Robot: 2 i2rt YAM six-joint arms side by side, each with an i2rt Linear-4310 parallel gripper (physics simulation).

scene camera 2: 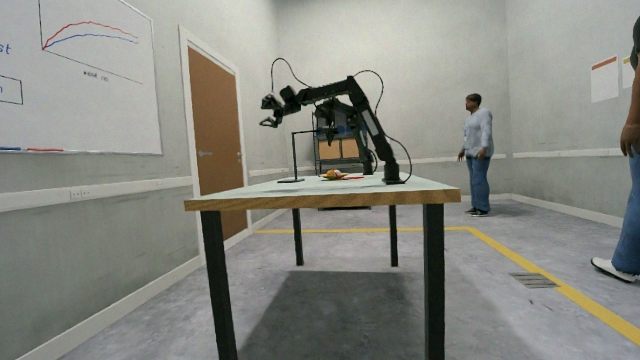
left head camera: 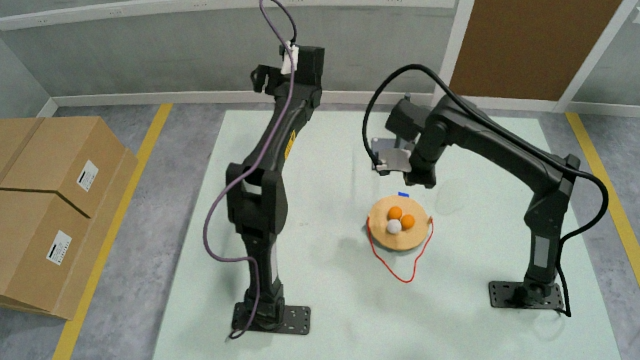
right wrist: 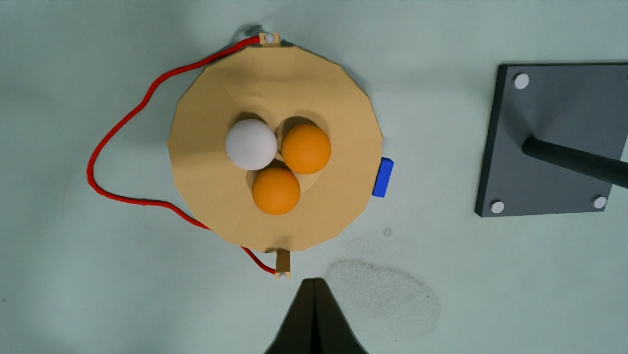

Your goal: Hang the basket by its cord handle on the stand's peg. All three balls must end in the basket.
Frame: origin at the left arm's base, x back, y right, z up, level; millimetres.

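Seen in the pictures: left gripper, fingertip midpoint: (scene camera 2: 260, 116) (left head camera: 266, 77); right gripper, fingertip midpoint: (scene camera 2: 329, 146) (left head camera: 408, 185) (right wrist: 313, 292); left arm's base at its link origin: (scene camera 2: 392, 182) (left head camera: 271, 318); right arm's base at its link origin: (scene camera 2: 368, 174) (left head camera: 525, 295).
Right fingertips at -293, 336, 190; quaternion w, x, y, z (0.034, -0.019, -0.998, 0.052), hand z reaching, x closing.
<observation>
Offsets run from my right fingertips to a thing's top centre, as dx, dy, dz. "*": to the spot under its first point.
The round tan basket {+13, -1, -130} (left head camera: 417, 215) (scene camera 2: 332, 176) (right wrist: 200, 150) sits upright on the table with a white ball {+36, -16, -136} (left head camera: 394, 226) (right wrist: 251, 144) and two orange balls {-6, -10, -136} (left head camera: 395, 213) (right wrist: 306, 149) in it. Its red cord handle {* +132, -44, -186} (left head camera: 384, 262) (right wrist: 120, 123) lies loose beside it. The dark stand (scene camera 2: 294, 157) (right wrist: 565, 105) is upright, with its peg {* -136, -1, +94} (scene camera 2: 305, 132) level at the top. My left gripper (left head camera: 275, 71) (scene camera 2: 263, 115) is open and empty, high beyond the stand in scene camera 2. My right gripper (left head camera: 421, 184) (scene camera 2: 330, 143) (right wrist: 313, 292) is shut and empty, above the table near the basket.
A small blue piece {* -70, +19, -157} (left head camera: 403, 194) (right wrist: 383, 177) lies against the basket's side that faces the stand. The right arm hangs over part of the stand in the left head camera. Cardboard boxes (left head camera: 45, 220) are at the left. A person (scene camera 2: 478, 145) stands beyond the table.
</observation>
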